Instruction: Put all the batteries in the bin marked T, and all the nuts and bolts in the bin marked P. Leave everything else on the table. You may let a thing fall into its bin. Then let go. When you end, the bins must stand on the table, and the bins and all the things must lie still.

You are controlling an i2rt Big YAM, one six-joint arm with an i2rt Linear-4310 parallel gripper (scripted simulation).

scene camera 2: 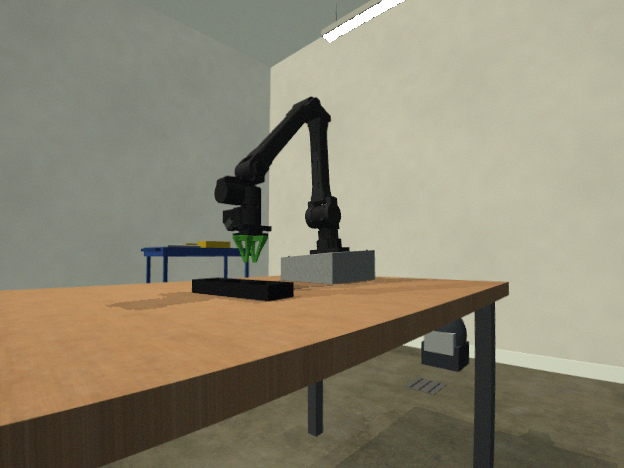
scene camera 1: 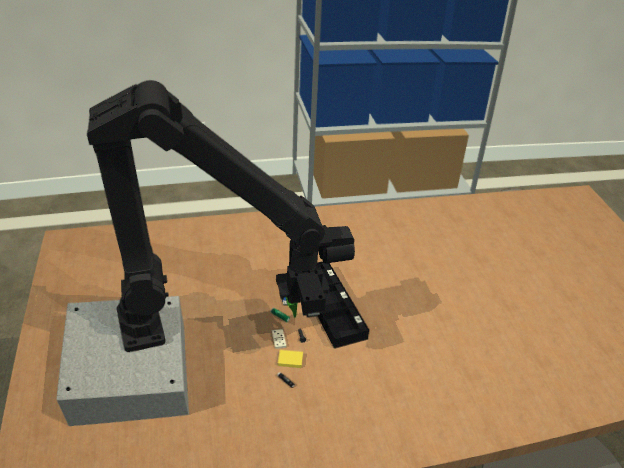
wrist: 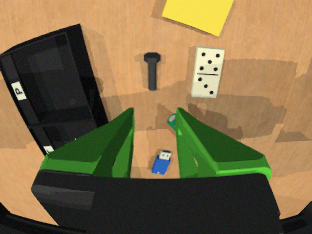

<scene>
In view: my gripper (scene camera 2: 250,262) and a white domino (wrist: 208,60).
My gripper also shows in the wrist view (wrist: 155,115).
</scene>
